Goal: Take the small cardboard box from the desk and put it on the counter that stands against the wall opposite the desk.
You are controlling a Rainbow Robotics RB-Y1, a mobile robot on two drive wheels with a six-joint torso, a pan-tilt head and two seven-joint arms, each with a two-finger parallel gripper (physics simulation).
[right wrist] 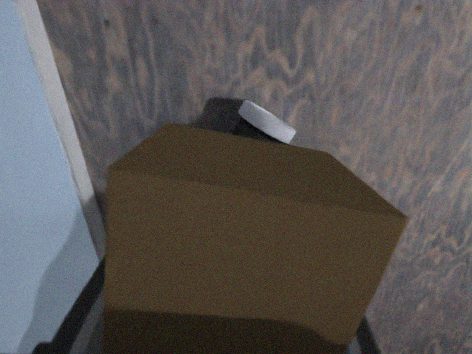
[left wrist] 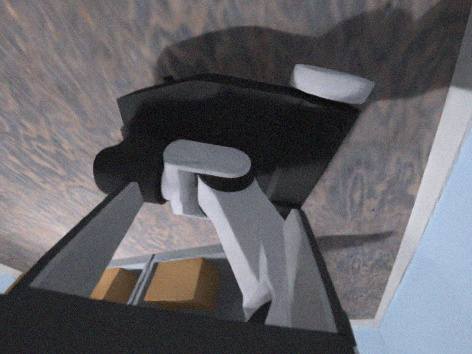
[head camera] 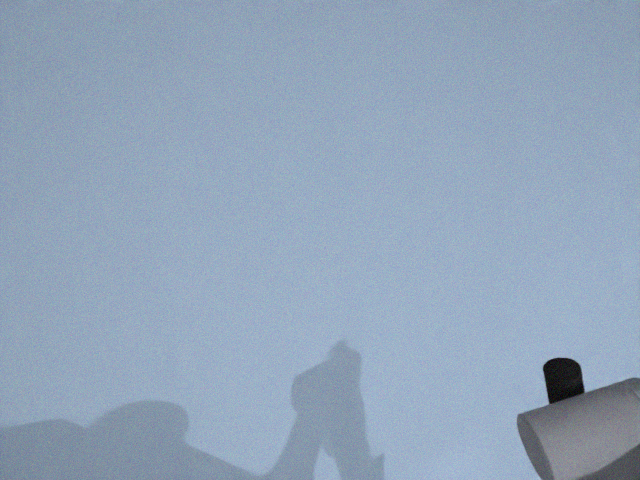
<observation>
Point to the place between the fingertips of the left gripper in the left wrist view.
214, 204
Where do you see a small brown cardboard box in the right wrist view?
209, 235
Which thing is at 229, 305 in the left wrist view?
A grey shelving unit.
</observation>
